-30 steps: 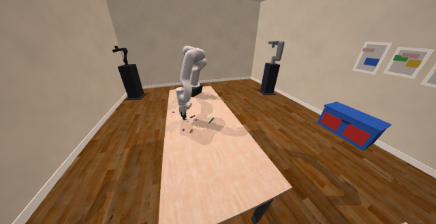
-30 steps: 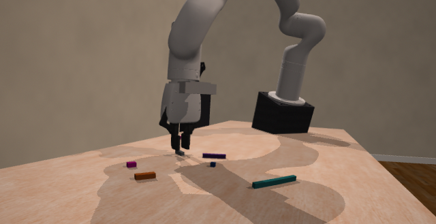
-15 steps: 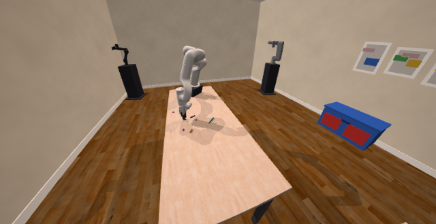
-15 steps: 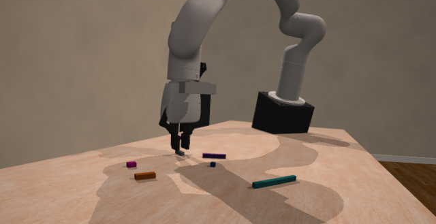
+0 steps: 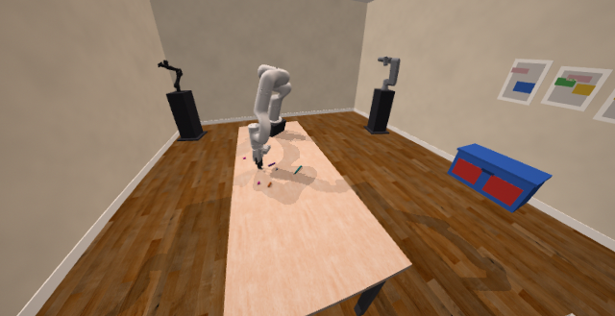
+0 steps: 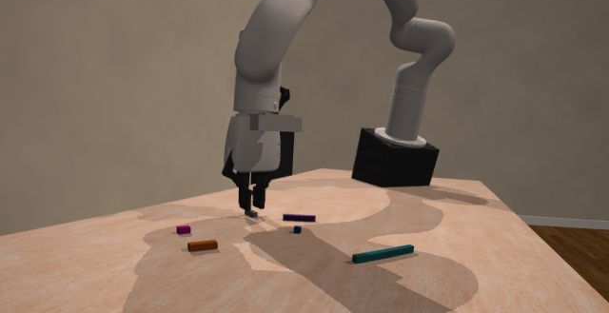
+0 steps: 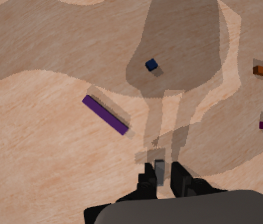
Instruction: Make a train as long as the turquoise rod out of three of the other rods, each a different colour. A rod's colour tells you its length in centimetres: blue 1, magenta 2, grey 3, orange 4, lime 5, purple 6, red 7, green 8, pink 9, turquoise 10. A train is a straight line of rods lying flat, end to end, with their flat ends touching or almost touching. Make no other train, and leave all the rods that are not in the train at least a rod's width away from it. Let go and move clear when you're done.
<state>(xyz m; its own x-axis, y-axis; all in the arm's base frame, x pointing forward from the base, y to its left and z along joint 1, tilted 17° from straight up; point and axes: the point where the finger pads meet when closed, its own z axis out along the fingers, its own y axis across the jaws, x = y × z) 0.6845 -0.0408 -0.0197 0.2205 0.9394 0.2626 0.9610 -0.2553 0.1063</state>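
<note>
Now: hand 3 cm above the grey rod. Also, from my hand: orange rod 18 cm ahead, 9 cm to the left, 3 cm below; purple rod 5 cm behind, 8 cm to the left, 3 cm below; blue rod 2 cm ahead, 12 cm to the left, 3 cm below.
</note>
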